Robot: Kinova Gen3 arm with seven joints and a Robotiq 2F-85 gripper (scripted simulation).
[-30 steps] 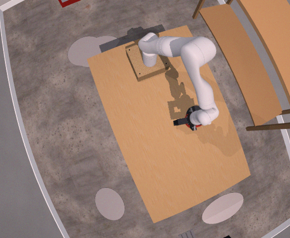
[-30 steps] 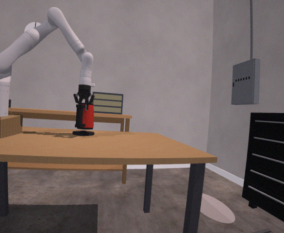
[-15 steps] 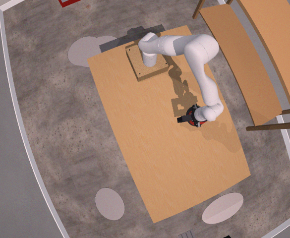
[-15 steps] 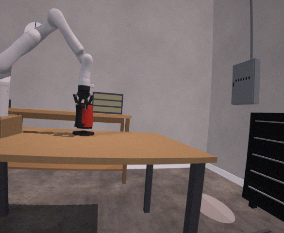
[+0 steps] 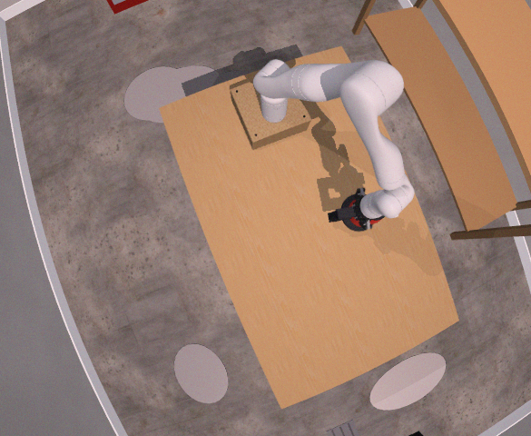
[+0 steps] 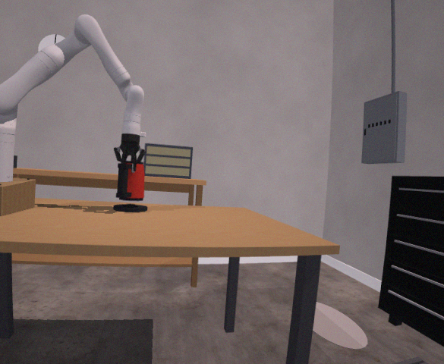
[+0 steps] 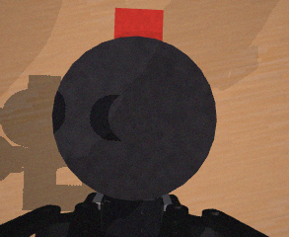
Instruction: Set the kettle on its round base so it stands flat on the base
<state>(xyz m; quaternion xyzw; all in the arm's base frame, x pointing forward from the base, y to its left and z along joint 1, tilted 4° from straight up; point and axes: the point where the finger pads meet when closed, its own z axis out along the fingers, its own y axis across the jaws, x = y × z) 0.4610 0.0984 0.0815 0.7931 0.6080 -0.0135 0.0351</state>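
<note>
My hand is 1 cm short of the red kettle, 2 cm to the right of it and 5 cm above it. Round my hand: round black base 1 cm ahead, 6 cm to the left, 17 cm below.
</note>
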